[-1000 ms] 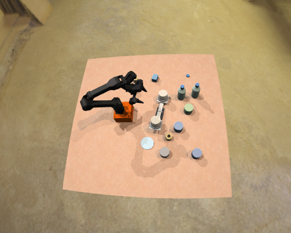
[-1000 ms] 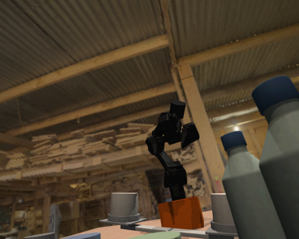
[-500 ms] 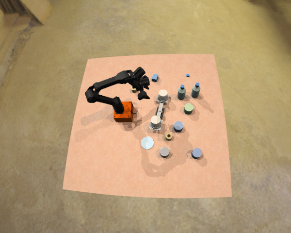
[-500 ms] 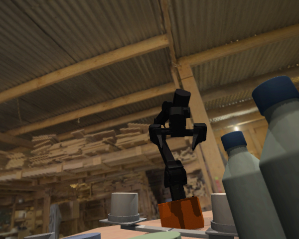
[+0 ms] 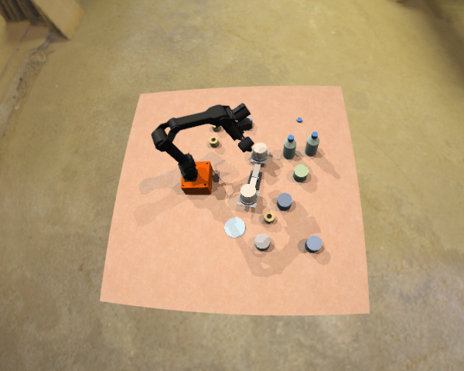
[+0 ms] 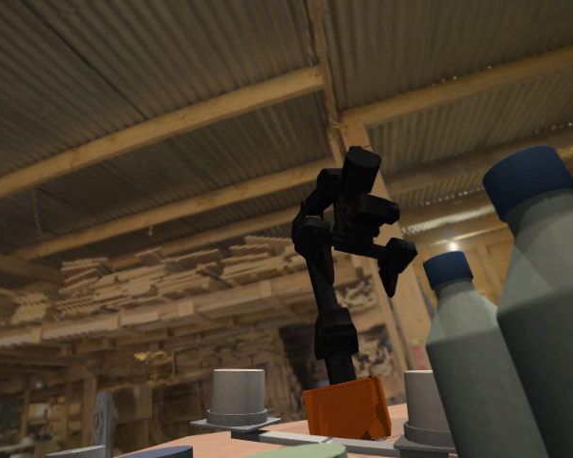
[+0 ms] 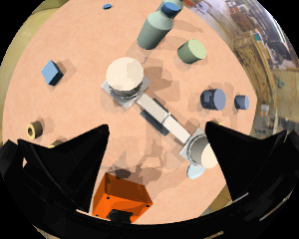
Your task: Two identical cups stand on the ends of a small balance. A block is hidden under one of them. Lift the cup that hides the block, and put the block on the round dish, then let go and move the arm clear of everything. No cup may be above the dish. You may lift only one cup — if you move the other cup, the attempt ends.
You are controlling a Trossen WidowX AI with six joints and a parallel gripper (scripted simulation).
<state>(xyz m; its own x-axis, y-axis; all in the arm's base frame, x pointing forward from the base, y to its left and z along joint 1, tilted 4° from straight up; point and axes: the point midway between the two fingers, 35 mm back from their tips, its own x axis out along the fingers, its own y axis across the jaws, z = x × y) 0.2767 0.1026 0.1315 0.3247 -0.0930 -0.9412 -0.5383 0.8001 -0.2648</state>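
My gripper tip is now 15 cm above the cream cup, 7 cm to the right of it and 6 cm short of it. Also, from my gripper tip: green cylinder (25 cm ahead, 17 cm below, 7 cm to the right); then pale blue round dish (33 cm to the right, 21 cm below, 6 cm behind); then small grey block (17 cm below, 6 cm ahead, 5 cm to the left).
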